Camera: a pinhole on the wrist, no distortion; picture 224 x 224 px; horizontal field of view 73.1 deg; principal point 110.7 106.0 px. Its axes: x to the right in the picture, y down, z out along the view. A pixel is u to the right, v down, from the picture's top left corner.
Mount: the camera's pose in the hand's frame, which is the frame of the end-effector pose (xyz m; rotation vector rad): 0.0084 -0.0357 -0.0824 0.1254 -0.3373 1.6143
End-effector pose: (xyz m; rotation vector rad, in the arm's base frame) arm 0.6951 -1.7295 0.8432 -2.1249 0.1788 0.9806
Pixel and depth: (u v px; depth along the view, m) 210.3 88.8 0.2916
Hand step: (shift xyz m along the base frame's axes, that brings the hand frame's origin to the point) -0.1825 0.1312 -0.1339
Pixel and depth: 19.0 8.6 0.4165
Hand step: 0.1651 0.5072 -0.0516
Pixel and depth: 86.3 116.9 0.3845
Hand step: -0.1099 0.3152 0.0608
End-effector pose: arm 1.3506 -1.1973 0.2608 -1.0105 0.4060 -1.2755
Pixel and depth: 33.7 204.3 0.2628
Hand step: -0.1223 0.2195 0.2055
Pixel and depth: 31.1 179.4 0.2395
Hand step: -0.1051 0.1623 0.2008
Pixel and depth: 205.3 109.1 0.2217
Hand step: 0.1337 0.0958 0.0539
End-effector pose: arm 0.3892 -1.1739 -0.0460 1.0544 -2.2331 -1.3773
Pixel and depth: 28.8 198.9 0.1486
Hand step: 0.1179 0.0404 -0.1388
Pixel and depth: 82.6 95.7 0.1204
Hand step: 0.0207 -0.0100 -0.0929
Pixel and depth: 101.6 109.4 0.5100
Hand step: -0.1002 0.2376 -0.3692
